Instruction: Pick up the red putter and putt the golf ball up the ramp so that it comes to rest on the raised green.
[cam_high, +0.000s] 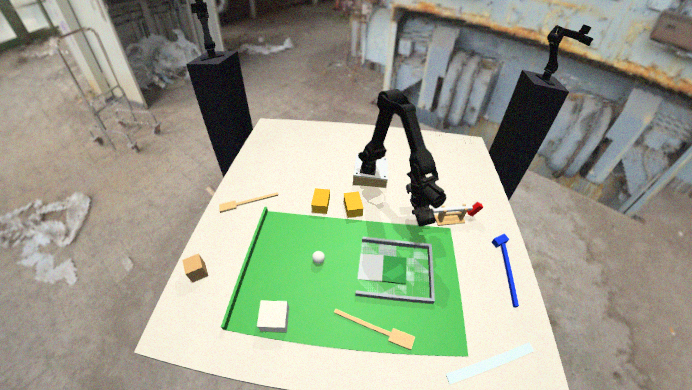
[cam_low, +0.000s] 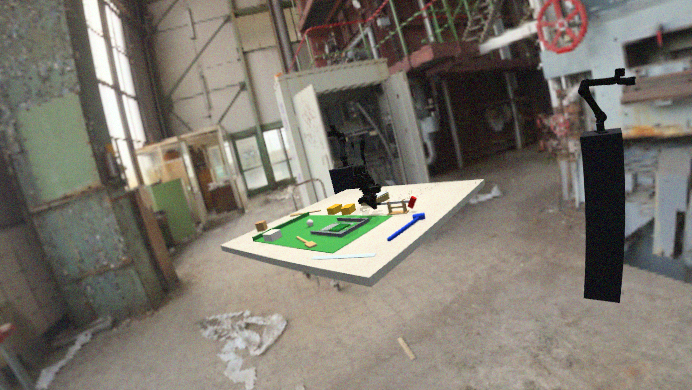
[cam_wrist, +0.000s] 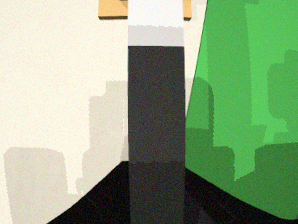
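The red putter lies 4 cm behind my gripper tip, 11 cm to the left of it and 2 cm above it. From my gripper tip the other things lie so: blue putter 16 cm ahead, 33 cm to the left, 2 cm below; wooden stand 4 cm behind, 13 cm to the left; green mat 28 cm ahead, 22 cm to the right, 3 cm below.
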